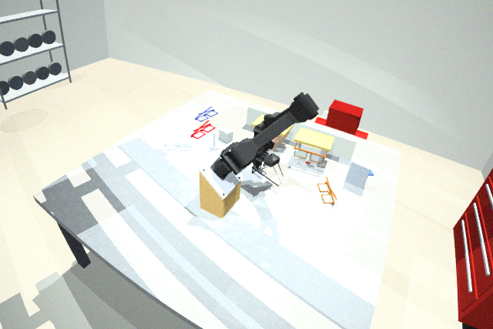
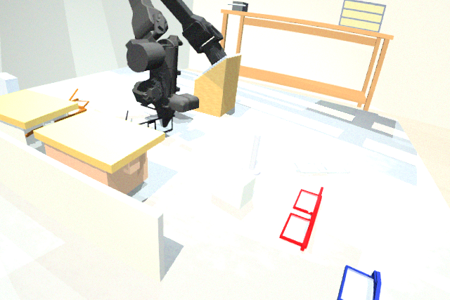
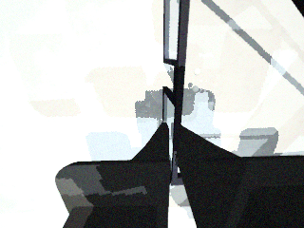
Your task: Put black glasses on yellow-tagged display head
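Right now the small post is 250 mm to the left of my gripper tip, 60 mm ahead of it and 10 mm above it. Round my gripper tip: tan display head: 220 mm ahead, 40 mm above, 30 mm to the left; then grey box: 430 mm to the right, 130 mm ahead, 40 mm above; then low white wall: 340 mm ahead, 90 mm to the right, 40 mm above.
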